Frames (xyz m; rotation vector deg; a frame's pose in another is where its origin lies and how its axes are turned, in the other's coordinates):
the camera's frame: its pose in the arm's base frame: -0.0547 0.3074 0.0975 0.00 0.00 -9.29
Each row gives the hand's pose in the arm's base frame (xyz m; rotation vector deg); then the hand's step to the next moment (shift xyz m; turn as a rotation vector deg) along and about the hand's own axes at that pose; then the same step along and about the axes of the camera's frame.
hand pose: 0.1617 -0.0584 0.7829 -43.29 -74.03 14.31
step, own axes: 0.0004 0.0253 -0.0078 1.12 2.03 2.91
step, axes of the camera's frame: 0.0106 0.0180 -0.0162 -2.39 2.85 -0.18
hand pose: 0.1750 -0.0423 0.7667 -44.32 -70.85 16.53
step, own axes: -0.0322 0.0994 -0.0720 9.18 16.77 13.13
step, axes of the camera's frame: 0.0707 0.0376 -0.0985 -9.17 21.11 -2.86
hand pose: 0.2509 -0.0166 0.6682 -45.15 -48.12 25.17
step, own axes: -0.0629 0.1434 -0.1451 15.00 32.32 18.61
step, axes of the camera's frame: 0.0717 0.0002 -0.2011 -13.28 36.70 -9.62
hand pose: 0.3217 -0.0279 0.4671 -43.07 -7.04 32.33
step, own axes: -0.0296 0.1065 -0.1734 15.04 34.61 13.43
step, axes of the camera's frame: -0.0098 -0.0612 -0.1961 -12.41 35.02 -14.96
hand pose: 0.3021 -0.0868 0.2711 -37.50 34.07 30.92
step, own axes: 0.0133 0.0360 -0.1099 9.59 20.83 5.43
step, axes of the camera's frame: -0.0413 -0.0555 -0.0936 -7.69 19.33 -11.06
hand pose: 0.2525 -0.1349 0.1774 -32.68 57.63 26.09
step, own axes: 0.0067 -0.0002 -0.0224 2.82 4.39 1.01
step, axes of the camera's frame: -0.0090 -0.0154 -0.0151 -1.34 4.11 -3.09
